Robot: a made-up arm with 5 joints.
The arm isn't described. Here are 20 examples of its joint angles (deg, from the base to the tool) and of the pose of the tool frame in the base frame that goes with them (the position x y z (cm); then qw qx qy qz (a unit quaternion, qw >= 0)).
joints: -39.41 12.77 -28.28 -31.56 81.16
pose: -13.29 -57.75 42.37 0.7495 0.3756 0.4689 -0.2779
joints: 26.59 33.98 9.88 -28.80 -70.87
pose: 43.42 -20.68 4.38 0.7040 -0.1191 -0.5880 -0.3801
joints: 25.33 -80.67 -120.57 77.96 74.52
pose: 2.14 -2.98 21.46 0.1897 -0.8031 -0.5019 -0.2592
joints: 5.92 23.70 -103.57 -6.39 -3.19
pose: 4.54 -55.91 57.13 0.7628 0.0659 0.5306 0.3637
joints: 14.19 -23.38 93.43 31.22 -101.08
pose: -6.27 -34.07 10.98 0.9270 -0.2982 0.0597 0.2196
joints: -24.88 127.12 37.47 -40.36 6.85
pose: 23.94 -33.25 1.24 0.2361 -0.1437 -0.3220 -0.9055
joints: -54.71 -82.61 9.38 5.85 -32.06
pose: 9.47 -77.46 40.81 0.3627 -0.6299 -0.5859 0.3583
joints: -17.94 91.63 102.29 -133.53 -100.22
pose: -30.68 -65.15 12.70 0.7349 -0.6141 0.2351 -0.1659
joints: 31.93 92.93 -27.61 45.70 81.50
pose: 29.17 -21.92 30.18 0.6940 0.0570 0.3043 0.6500
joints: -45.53 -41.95 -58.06 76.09 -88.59
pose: 35.35 -50.80 27.38 0.4110 -0.3932 -0.6389 0.5180
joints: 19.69 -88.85 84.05 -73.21 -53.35
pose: -1.87 -12.73 70.86 0.2275 0.8766 0.3718 -0.2040
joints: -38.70 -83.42 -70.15 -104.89 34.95
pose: -14.86 -45.98 52.38 0.8698 0.2092 0.4191 -0.1552
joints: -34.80 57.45 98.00 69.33 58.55
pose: 7.90 -40.50 39.62 0.1007 -0.2401 0.3918 0.8824
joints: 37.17 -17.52 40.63 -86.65 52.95
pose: 19.31 -19.61 55.47 0.3942 0.2226 0.8328 -0.3186
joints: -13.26 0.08 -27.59 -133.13 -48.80
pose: -14.19 -50.92 4.88 0.2092 0.6359 0.0792 0.7386
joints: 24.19 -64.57 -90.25 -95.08 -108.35
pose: 46.67 -11.59 54.14 0.3230 0.2901 -0.7577 -0.4873
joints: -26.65 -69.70 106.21 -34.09 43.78
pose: 4.54 -51.90 48.07 0.4024 -0.5262 -0.5159 0.5431
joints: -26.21 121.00 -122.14 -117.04 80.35
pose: 11.93 -36.48 22.35 0.2427 -0.7492 0.6067 -0.1080
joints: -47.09 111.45 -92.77 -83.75 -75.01
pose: 15.32 -56.74 -7.58 0.4626 -0.1063 -0.4466 0.7585
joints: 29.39 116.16 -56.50 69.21 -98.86
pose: 55.12 -12.49 36.24 0.3967 0.3589 -0.6430 -0.5481
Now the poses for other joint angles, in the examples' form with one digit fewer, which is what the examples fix.
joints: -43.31 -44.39 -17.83 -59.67 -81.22
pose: -17.4 -78.3 50.1 0.016 0.747 0.539 0.389
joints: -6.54 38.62 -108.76 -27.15 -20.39
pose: -2.7 -73.9 37.0 0.701 0.227 0.399 0.546
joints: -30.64 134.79 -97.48 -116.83 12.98
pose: 20.5 -20.5 21.6 0.112 -0.462 0.778 -0.411
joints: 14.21 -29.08 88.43 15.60 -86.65
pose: 2.5 -42.3 11.3 0.875 -0.434 -0.124 0.174
